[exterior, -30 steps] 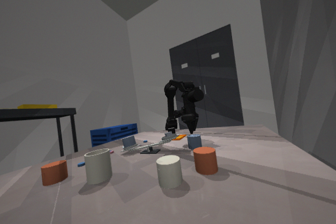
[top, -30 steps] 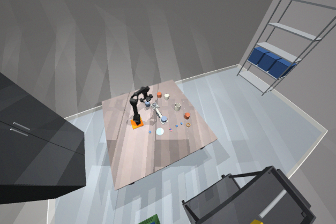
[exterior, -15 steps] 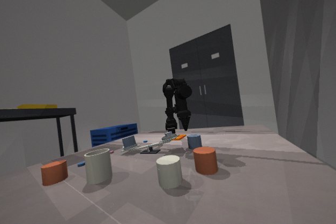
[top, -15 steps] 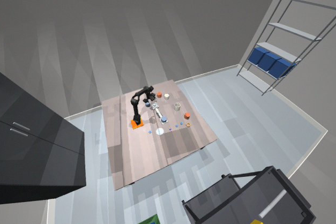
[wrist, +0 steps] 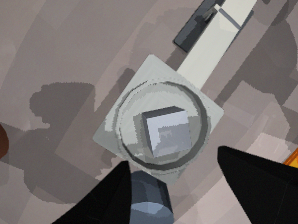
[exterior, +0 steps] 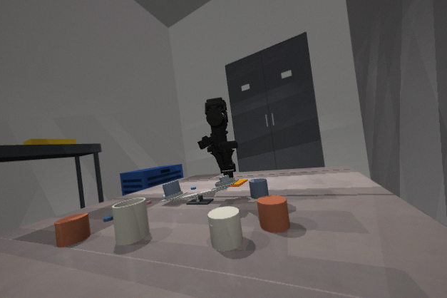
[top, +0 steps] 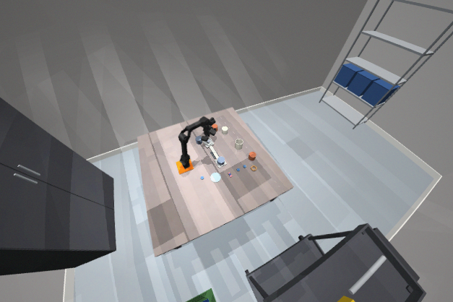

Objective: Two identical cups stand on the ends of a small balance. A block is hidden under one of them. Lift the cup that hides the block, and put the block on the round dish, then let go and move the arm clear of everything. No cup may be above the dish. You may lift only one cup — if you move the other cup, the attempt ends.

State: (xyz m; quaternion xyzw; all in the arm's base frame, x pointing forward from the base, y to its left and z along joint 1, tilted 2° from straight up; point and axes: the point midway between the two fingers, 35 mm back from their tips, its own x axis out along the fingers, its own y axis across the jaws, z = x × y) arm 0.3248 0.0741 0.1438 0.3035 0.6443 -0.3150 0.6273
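Now: gripper tip 4 cm above the grey block. Also, from my gripper tip: blue-grey cup 28 cm to the right, 7 cm below, 2 cm behind; orange ring 50 cm to the right, 21 cm ahead, 12 cm below; round dish 35 cm to the right, 15 cm behind, 13 cm below.
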